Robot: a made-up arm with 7 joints.
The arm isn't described. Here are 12 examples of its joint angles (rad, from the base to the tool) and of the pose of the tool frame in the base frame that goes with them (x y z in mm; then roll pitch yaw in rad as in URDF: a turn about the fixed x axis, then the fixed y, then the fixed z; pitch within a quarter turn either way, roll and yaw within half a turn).
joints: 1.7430 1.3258 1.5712 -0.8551 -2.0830 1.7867 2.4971
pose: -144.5 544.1 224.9 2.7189 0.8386 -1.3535
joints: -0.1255 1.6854 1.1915 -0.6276 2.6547 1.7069 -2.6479
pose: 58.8 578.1 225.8 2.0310 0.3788 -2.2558
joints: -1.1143 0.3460 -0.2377 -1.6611 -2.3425 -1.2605 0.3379
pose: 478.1 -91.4 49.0 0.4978 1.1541 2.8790
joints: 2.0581 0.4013 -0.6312 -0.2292 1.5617 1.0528 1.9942
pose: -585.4 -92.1 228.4 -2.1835 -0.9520 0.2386
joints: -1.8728 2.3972 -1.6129 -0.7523 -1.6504 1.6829 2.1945
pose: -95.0 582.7 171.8 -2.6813 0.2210 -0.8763
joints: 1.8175 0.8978 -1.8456 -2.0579 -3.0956 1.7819 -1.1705
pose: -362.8 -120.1 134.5 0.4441 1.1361 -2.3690
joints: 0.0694 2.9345 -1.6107 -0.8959 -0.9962 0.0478 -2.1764
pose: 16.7 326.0 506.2 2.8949 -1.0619 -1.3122
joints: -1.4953 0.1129 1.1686 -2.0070 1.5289 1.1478 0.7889
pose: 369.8 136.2 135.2 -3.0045 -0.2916 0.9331
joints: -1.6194 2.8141 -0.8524 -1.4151 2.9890 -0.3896 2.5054
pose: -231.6 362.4 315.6 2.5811 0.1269 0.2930
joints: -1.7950 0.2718 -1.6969 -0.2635 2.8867 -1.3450 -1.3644
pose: 608.9 -162.7 77.8 -3.0807 -0.7985 -2.3020
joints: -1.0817 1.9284 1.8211 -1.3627 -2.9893 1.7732 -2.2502
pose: -271.0 413.6 221.8 -0.6825 0.9091 0.7353
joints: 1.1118 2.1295 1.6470 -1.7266 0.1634 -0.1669 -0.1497
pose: 313.0 231.1 274.8 1.8892 0.5424 -2.1212
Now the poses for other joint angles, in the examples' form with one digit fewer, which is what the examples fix.
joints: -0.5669 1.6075 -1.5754 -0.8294 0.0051 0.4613 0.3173
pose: 198 561 -128 1.263 0.685 -0.550
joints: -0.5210 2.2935 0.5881 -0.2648 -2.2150 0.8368 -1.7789
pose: -78 445 446 2.976 0.327 3.057
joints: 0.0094 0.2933 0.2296 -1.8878 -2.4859 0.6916 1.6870
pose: 273 161 -309 2.682 -0.378 -1.679
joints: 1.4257 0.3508 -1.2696 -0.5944 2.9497 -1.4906 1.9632
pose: -593 -93 -176 -1.863 -0.654 -2.279
